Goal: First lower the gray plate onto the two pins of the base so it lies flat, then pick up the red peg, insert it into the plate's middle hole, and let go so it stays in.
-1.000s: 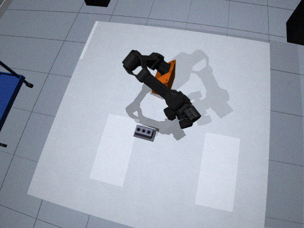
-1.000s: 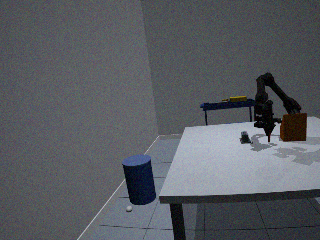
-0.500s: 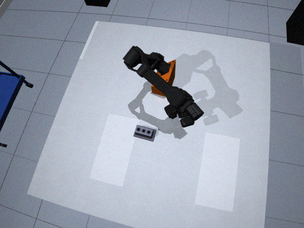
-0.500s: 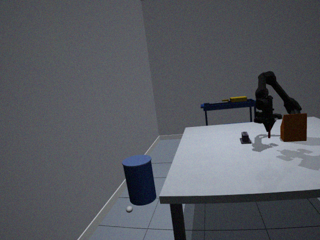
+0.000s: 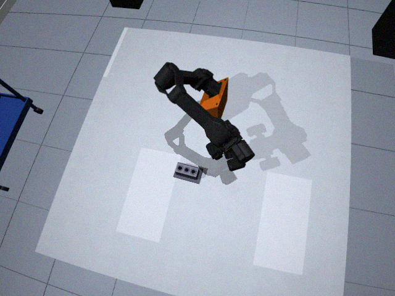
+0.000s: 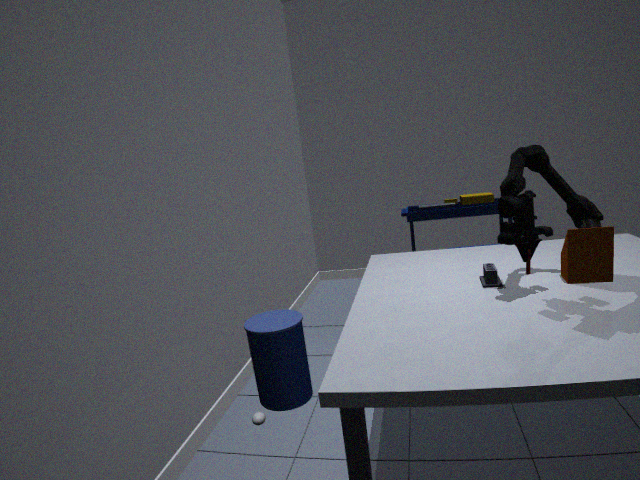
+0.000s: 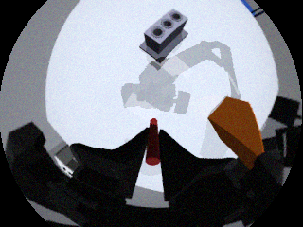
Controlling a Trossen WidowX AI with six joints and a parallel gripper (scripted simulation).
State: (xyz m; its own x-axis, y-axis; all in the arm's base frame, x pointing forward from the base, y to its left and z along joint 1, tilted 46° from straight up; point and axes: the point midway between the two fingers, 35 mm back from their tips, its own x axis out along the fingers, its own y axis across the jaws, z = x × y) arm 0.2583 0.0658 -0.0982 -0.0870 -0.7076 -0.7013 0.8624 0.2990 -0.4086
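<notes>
The gray plate is 90 mm ahead of my gripper tip, 160 mm to the right of it and 70 mm below it. Also, from my gripper tip: red peg 10 mm to the left; then dark base 90 mm ahead, 160 mm to the right, 110 mm below.
</notes>
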